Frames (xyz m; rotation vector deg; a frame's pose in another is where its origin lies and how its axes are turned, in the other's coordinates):
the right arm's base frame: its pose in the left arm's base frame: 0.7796 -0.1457 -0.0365 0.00 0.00 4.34
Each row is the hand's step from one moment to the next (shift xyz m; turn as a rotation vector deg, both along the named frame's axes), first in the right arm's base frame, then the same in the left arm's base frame.
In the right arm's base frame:
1: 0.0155 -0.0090 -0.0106 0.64 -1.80 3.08
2: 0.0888 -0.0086 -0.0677 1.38 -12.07 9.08
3: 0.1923 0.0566 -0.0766 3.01 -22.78 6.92
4: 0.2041 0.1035 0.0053 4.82 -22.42 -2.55
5: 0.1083 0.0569 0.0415 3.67 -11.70 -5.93
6: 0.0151 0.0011 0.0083 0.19 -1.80 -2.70
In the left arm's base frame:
1: 0.0161 -0.0078 -0.0106 0.77 -1.75 3.08
2: 0.0892 -0.0019 -0.0677 2.29 -11.93 9.08
3: 0.1875 0.0710 -0.0766 4.73 -22.49 6.92
4: 0.1957 0.1186 0.0053 6.50 -21.99 -2.55
5: 0.1037 0.0649 0.0415 4.54 -11.39 -5.93
6: 0.0150 0.0022 0.0083 0.33 -1.78 -2.70

